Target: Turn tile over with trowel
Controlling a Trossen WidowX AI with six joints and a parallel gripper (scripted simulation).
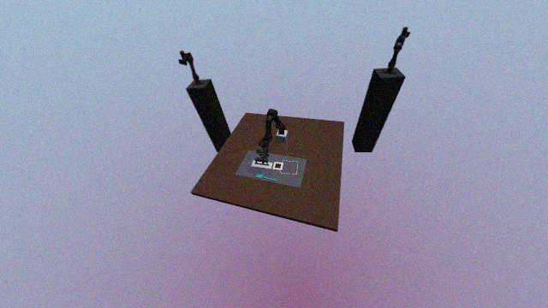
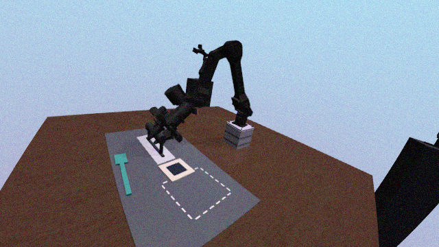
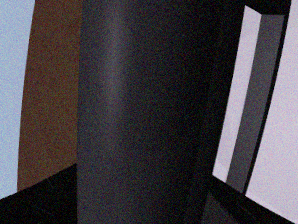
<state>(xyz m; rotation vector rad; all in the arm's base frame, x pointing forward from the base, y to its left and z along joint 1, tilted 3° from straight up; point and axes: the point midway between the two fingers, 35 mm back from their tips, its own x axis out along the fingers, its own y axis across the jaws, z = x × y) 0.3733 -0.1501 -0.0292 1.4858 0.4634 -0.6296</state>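
Right now the grey mat is 8 cm below my gripper tip, 7 cm to the left of it and 1 cm behind it. The rest, counted from my gripper tip: teal trowel 12 cm ahead, 5 cm below, 2 cm to the left; tile 14 cm to the left, 5 cm below, 2 cm behind.
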